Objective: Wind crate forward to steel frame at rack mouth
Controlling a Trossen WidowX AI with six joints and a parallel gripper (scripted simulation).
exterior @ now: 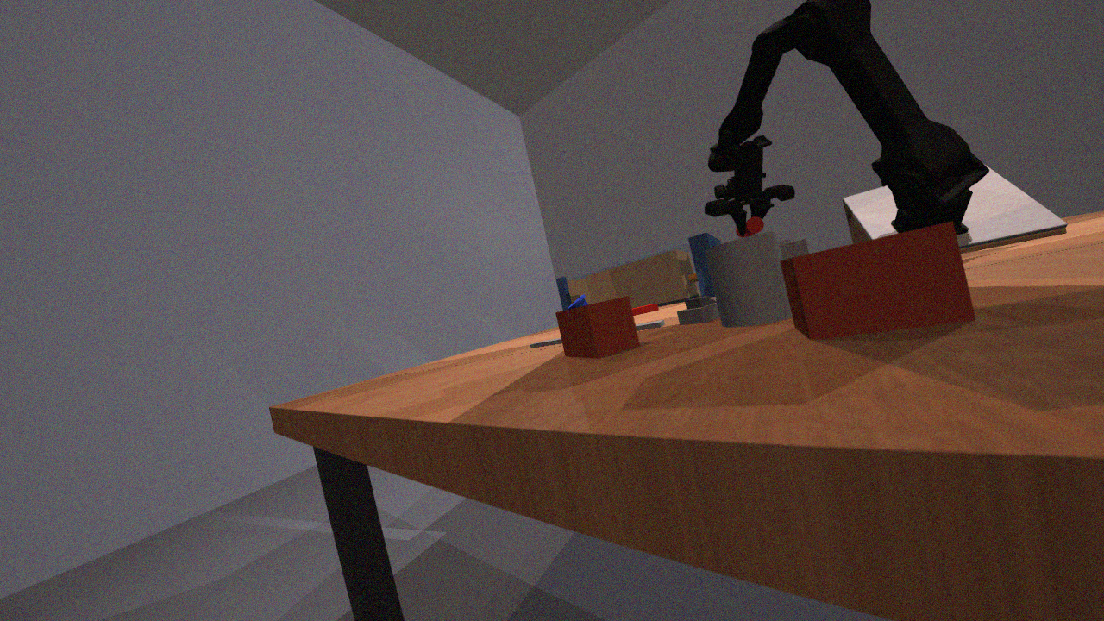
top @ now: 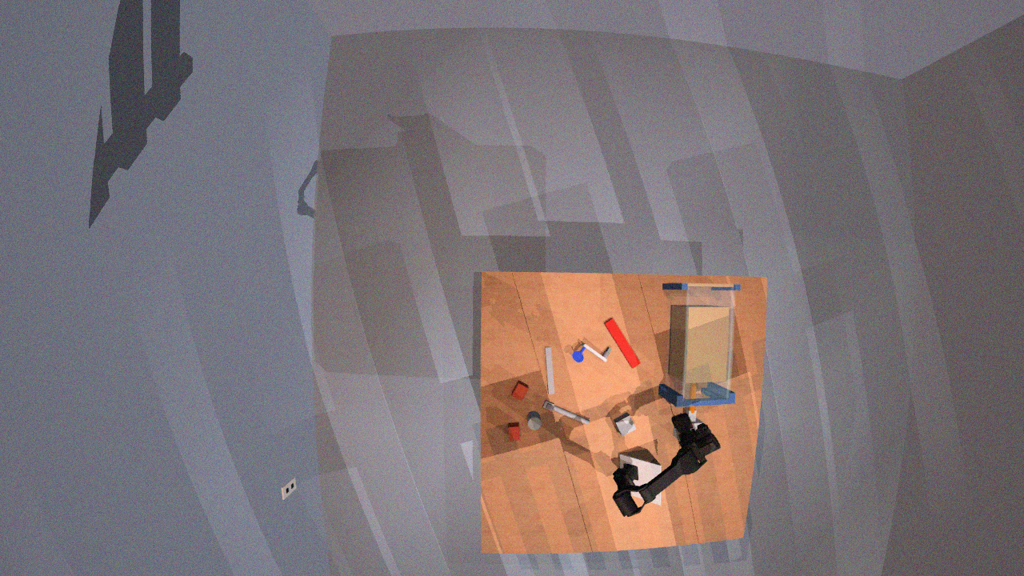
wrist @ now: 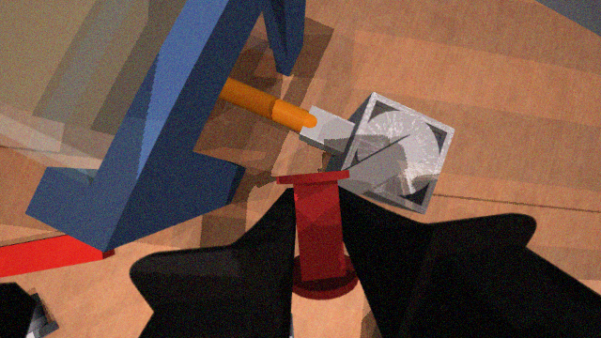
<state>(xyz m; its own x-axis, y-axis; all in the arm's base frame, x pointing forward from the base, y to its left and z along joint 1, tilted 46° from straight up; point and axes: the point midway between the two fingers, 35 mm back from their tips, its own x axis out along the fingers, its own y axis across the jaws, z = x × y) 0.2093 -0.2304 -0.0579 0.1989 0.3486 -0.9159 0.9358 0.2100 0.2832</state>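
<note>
My gripper tip is 3 cm past the red-knobbed crank, 1 cm to the left of it and 3 cm above it. Round my gripper tip: grey winch: 9 cm behind, 6 cm to the right, 10 cm below; then blue steel frame: 8 cm ahead, 8 cm to the right, 3 cm below; then red grip: 1 cm behind, 1 cm to the left.
</note>
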